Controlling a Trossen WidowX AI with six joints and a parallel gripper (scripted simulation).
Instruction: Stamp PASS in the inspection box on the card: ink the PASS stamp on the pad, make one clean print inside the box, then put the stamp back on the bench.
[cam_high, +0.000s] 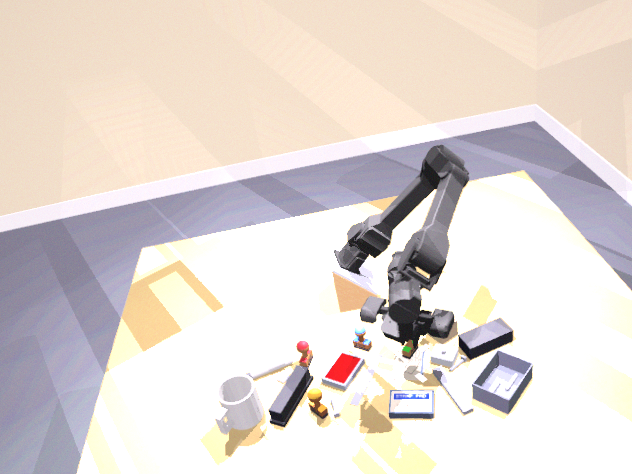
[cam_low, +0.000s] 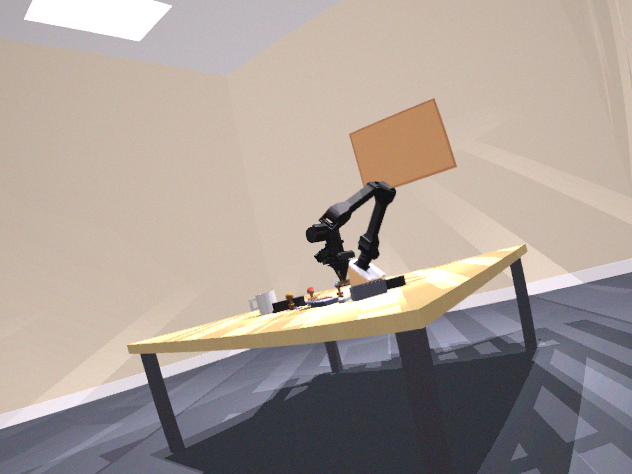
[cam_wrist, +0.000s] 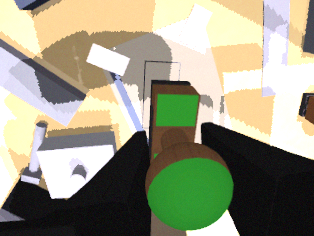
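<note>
Right now the card is 1 cm behind my gripper tip and 7 cm below it. From my gripper tip the other things lie so: grey bar (10 cm ahead, 5 cm to the left, 6 cm below); then blue-labelled pad tin (10 cm ahead, 4 cm to the right, 5 cm below); then green-knobbed stamp (right at my gripper tip).
</note>
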